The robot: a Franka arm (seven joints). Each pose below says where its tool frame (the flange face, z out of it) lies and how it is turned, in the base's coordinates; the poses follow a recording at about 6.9 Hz.
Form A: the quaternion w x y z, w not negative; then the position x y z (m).
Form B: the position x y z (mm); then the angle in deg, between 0 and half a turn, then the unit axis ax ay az. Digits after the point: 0 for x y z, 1 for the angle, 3 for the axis.
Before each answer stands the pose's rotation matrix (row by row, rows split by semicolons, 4 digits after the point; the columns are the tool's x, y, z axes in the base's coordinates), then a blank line. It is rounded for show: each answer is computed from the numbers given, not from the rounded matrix.
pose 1, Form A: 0.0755, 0.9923, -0.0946, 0.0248, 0.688, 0.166, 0.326
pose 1, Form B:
0.9809 -0.1915 0.0349; -0.1840 -0.9707 -0.1545; 0.0635 0.1452 -0.9874

688, 166, 326, 171.3, 0.995, -0.095, 0.025
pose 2, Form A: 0.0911, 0.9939, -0.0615, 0.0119, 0.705, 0.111, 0.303
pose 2, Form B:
0.9922 -0.1244 0.0124; -0.1201 -0.9758 -0.1825; 0.0349 0.1796 -0.9831

705, 111, 303, 169.5, 0.998, -0.062, 0.012
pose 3, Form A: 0.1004, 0.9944, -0.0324, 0.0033, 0.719, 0.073, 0.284
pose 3, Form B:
0.9979 -0.0651 0.0001; -0.0638 -0.9777 -0.1999; 0.0131 0.1995 -0.9798

719, 73, 284, 168.5, 0.999, -0.033, 0.003
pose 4, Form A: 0.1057, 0.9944, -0.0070, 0.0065, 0.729, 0.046, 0.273
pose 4, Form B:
0.9998 -0.0153 0.0114; -0.0125 -0.9776 -0.2103; 0.0144 0.2101 -0.9776

729, 46, 273, 167.9, 1.000, -0.007, 0.007
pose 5, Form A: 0.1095, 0.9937, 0.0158, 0.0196, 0.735, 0.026, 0.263
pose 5, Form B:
0.9987 0.0271 0.0424; 0.0357 -0.9755 -0.2170; 0.0355 0.2182 -0.9753

735, 26, 263, 167.4, 1.000, 0.016, 0.020
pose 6, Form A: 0.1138, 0.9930, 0.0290, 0.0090, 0.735, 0.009, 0.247
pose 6, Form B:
0.9982 0.0555 0.0245; 0.0596 -0.9724 -0.2255; 0.0113 0.2265 -0.9739

735, 9, 247, 166.9, 1.000, 0.029, 0.009
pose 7, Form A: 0.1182, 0.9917, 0.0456, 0.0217, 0.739, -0.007, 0.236
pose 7, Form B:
0.9949 0.0853 0.0538; 0.0956 -0.9679 -0.2325; 0.0323 0.2364 -0.9711

739, -7, 236, 166.4, 0.999, 0.046, 0.022
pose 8, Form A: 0.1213, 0.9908, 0.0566, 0.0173, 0.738, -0.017, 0.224
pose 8, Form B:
0.9930 0.1080 0.0480; 0.1164 -0.9642 -0.2384; 0.0206 0.2424 -0.9700

738, -17, 224, 166.1, 0.998, 0.057, 0.017
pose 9, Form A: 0.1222, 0.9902, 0.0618, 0.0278, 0.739, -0.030, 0.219
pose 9, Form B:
0.9908 0.1156 0.0702; 0.1292 -0.9625 -0.2386; 0.0400 0.2454 -0.9686

739, -30, 219, 166.0, 0.998, 0.062, 0.028
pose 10, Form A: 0.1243, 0.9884, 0.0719, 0.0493, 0.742, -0.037, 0.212
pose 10, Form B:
0.9848 0.1299 0.1153; 0.1544 -0.9588 -0.2386; 0.0796 0.2528 -0.9642

742, -37, 212, 165.7, 0.996, 0.072, 0.050
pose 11, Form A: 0.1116, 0.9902, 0.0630, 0.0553, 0.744, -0.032, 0.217
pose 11, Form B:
0.9859 0.1124 0.1236; 0.1371 -0.9672 -0.2140; 0.0955 0.2280 -0.9690

744, -32, 217, 167.2, 0.996, 0.063, 0.056
